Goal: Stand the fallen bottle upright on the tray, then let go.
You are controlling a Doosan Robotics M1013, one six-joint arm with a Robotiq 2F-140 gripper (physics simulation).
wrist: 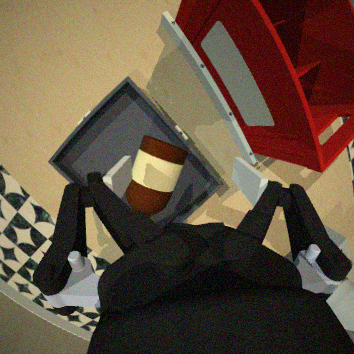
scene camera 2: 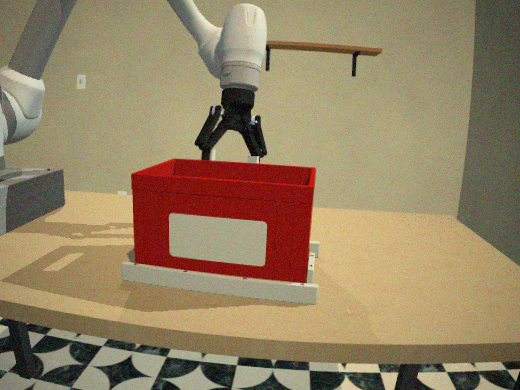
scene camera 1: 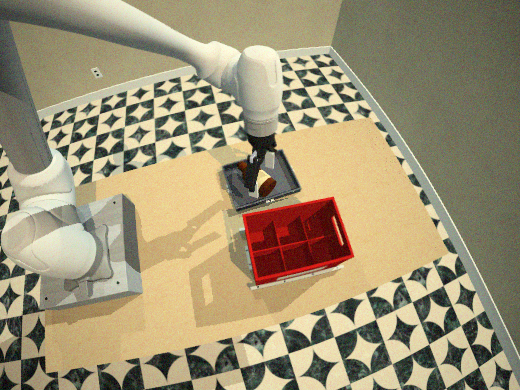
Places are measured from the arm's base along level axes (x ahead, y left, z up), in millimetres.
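Pixels of known places: gripper, fingertip midpoint: (wrist: 182, 167) (scene camera 1: 261, 180); arm's base, origin of the base link: (scene camera 1: 87, 258).
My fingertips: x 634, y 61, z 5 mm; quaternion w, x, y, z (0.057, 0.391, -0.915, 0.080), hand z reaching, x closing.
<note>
For each thing: its middle in the pictures, then the offset to it from my fingertips. "spot": a spot on its surface instead.
- brown bottle, body centre: (wrist: 149, 187) (scene camera 1: 254, 176) dx -6, dy +62, dz -63 mm
- dark grey tray, surface spot: (wrist: 107, 131) (scene camera 1: 282, 175) spot: dx +107, dy +48, dz -100 mm
- red crate, body centre: (scene camera 2: 229, 221) (wrist: 279, 54) (scene camera 1: 293, 244) dx +16, dy -230, dz -18 mm
The brown bottle (scene camera 1: 267, 187) (wrist: 157, 172) with a cream label lies on its side on the dark grey tray (scene camera 1: 287, 176) (wrist: 107, 131). In the wrist view its base end points up and its neck end is hidden under the gripper's body. My gripper (scene camera 1: 262, 176) (scene camera 2: 231, 157) (wrist: 182, 167) is open and empty, pointing down above the tray. In the wrist view the bottle shows between the fingertips, much closer to the left one, and the right fingertip shows beyond the tray's rim. The bottle and tray do not show in scene camera 2, where the crate stands in front.
A red crate (scene camera 1: 280, 247) (scene camera 2: 225, 197) (wrist: 286, 115) with compartments stands beside the tray, with pale rails (scene camera 2: 220, 287) (wrist: 202, 67) along its base. The arm's grey base block (scene camera 1: 132, 240) (scene camera 2: 35, 200) stands at the left of the table. A wooden shelf (scene camera 2: 325, 48) hangs on the wall.
</note>
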